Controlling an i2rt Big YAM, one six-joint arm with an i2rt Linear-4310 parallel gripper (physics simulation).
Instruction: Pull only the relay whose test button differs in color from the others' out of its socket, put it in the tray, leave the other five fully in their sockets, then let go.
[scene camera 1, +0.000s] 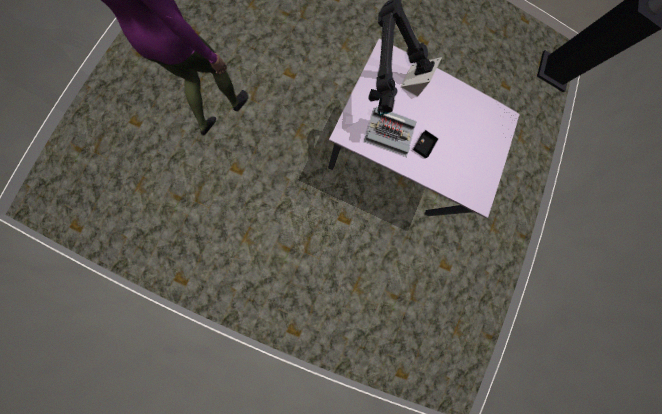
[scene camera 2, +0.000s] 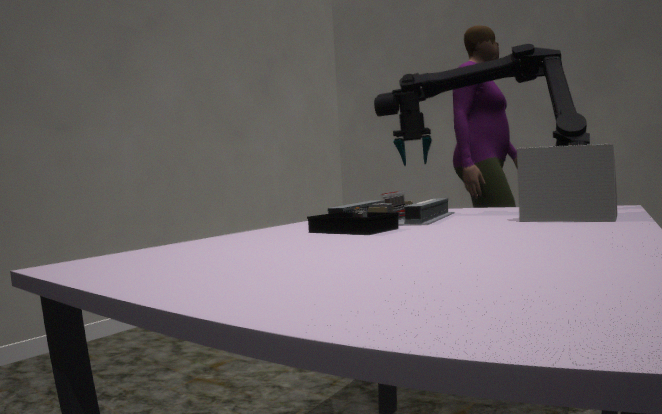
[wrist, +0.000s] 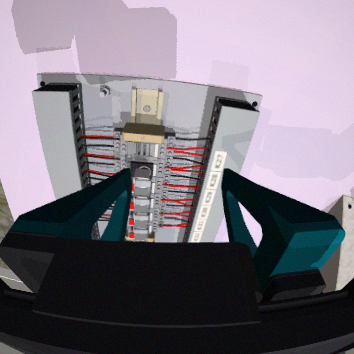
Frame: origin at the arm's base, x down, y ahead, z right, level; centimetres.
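Seen in the pictures: gripper, between the fingertips: (scene camera 1: 380, 110) (scene camera 2: 415, 164) (wrist: 176, 176); arm's base, origin of its link: (scene camera 1: 424, 69) (scene camera 2: 577, 174).
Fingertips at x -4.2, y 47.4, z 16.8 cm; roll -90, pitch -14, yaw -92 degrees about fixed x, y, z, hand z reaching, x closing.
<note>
Offsets run from my fingertips to a thing's top centre. "spot": to the spot under its first point. Level surfaces: height alone.
The black tray @[dy -1.0, dx +10.7, dz -39.3 cm] (scene camera 1: 426, 148) (scene camera 2: 353, 226) stands beside the relay panel @[dy +1.5, dx +13.2, dz -13.2 cm] (scene camera 1: 392, 146) (wrist: 192, 102). A small pale block @[dy -0.8, dx +9.5, dz -35.7 cm] (scene camera 1: 422, 141), too small to make out in detail, lies in the tray; the tray does not show in the wrist view. In the wrist view, clear relays @[dy +1.9, dx +7.3, dz -10.2 cm] (wrist: 142, 205) with red test buttons @[dy +2.7, dx +7.3, dz -10.3 cm] (wrist: 132, 205) stand in a row on the rail. At the row's upper end is a dark, empty-looking socket (wrist: 142, 170). My gripper (scene camera 1: 382, 111) (scene camera 2: 415, 164) (wrist: 176, 176) is open and empty, pointing down high above the panel. It hides the row's lower end in the wrist view.
Grey wire ducts @[dy +11.2, dx +9.9, dz -14.3 cm] (wrist: 60, 135) @[dy -8.1, dx +9.9, dz -12.1 cm] (wrist: 229, 130) flank the relay row, the right one with a label strip @[spot: dy -6.8, dx +9.9, dz -9.0 cm] (wrist: 208, 195). Red and black wires run to the sockets. The arm's pale base block (scene camera 2: 567, 182) stands on the pink table @[dx +14.2 cm] (scene camera 1: 465, 145) (scene camera 2: 250, 280). A person (scene camera 1: 155, 37) (scene camera 2: 480, 110) stands beyond the table.
</note>
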